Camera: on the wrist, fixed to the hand. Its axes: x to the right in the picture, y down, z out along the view.
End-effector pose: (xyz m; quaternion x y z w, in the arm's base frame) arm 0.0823 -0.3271 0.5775 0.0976 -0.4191 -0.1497 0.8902
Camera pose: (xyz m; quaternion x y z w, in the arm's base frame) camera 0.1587 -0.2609 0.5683 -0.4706 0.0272 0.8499 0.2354
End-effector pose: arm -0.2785 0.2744 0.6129 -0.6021 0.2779 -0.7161 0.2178
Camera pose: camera -0.3502 0.2180 0.5685 0.3365 0.6947 0.1404 0.6201
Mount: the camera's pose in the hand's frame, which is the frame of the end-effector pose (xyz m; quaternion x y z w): 0.0165 0.0733 -0.0682 -0.0898 0.1354 0.9864 0.0250
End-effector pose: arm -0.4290 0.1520 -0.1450 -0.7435 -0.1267 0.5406 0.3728
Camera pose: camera -0.3771 0.0827 -0.1980 0.2502 -0.7321 -0.2692 0.5735
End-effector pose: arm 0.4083 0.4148 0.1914 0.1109 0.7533 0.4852 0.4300
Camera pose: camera 0.3285 0.4181 0.2539 -0.6415 0.0759 -0.5189 0.5599
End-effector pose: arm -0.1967 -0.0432 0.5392 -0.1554 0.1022 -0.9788 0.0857
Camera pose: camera -0.2241 -0.1054 0.4638 0.2218 0.2553 0.0482 0.9398
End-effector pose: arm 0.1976 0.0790 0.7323 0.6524 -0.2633 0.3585 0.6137
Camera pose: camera 0.1403 0.1401 0.7895 0.3470 0.5992 -0.6790 0.2440
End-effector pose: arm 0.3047 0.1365 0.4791 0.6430 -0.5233 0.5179 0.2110
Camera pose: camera 0.2076 0.1578 0.4994 0.5892 0.6653 -0.2611 0.3770
